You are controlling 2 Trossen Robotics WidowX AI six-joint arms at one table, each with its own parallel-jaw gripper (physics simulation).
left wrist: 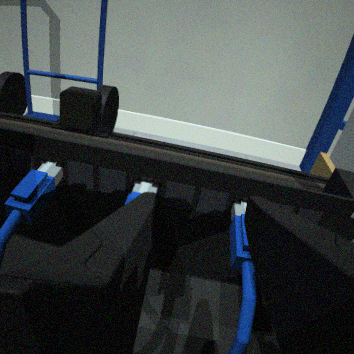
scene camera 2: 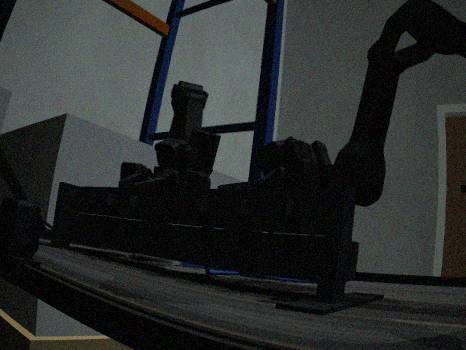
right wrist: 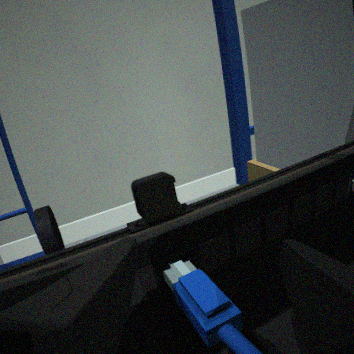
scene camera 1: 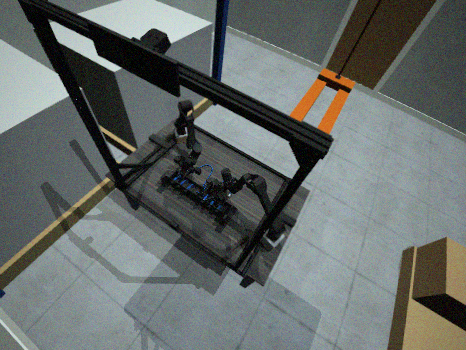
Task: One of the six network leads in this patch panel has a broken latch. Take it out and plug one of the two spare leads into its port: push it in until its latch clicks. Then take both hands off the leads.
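Places are measured from the left arm's base along level axes (x ahead, y left, z up), in metres.
Pixels of known places: left gripper, fingertip midpoint: (left wrist: 200, 206) (scene camera 2: 126, 185) (scene camera 1: 180, 176); right gripper, fingertip midpoint: (scene camera 2: 207, 196) (right wrist: 209, 250) (scene camera 1: 203, 197); left arm's base at its link origin: (scene camera 1: 181, 131); right arm's base at its link origin: (scene camera 1: 273, 235).
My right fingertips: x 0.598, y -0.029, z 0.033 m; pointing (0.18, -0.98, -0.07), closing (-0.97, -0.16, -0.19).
Observation:
For each thing: its top centre in the pictures, then the offset to it from my right fingertips. "spot": a spot on its surface instead. Level surfaces: height alone.
- dark patch panel at its top centre: (right wrist: 323, 193) (scene camera 2: 179, 191) (scene camera 1: 196, 191) 0.048 m back, 0.025 m right, 0.006 m up
- blue lead plug at a spot on its surface: (left wrist: 237, 237) spot: 0.183 m back, 0.116 m right, 0.011 m down
- blue plug at a spot on its surface: (right wrist: 205, 295) spot: 0.001 m ahead, 0.015 m left, 0.007 m down
- blue cable loop at a spot on its surface: (scene camera 1: 204, 165) spot: 0.291 m back, 0.110 m left, 0.097 m down
- table at its surface level: 0.103 m down
- panel's foot at a spot on its surface: (scene camera 2: 330, 303) spot: 0.179 m ahead, 0.071 m left, 0.098 m down
The dark patch panel (scene camera 1: 189, 190) (scene camera 2: 200, 247) (left wrist: 175, 167) (right wrist: 310, 200) stands on the table with blue leads along it. My left gripper (left wrist: 200, 206) is open; a blue lead plug (left wrist: 237, 237) is between its fingers, nearer the right one. Another plug (left wrist: 30, 192) is at the left, and a third plug (left wrist: 134, 197) is partly hidden by the left finger. My right gripper (right wrist: 209, 250) is open around a blue plug (right wrist: 205, 295) with a clear tip, pointing at the panel. Latches and seating depth are too dark to judge. In scene camera 2 the fingers are hidden in shadow.
A blue cable loop (scene camera 1: 206, 166) rises between the arms. A black frame (scene camera 1: 240, 103) spans the table (scene camera 1: 150, 197). The panel's foot (scene camera 2: 330, 303) rests on the table in scene camera 2. An orange pallet jack (scene camera 1: 307, 100) and cardboard boxes (scene camera 1: 437, 272) stand on the floor.

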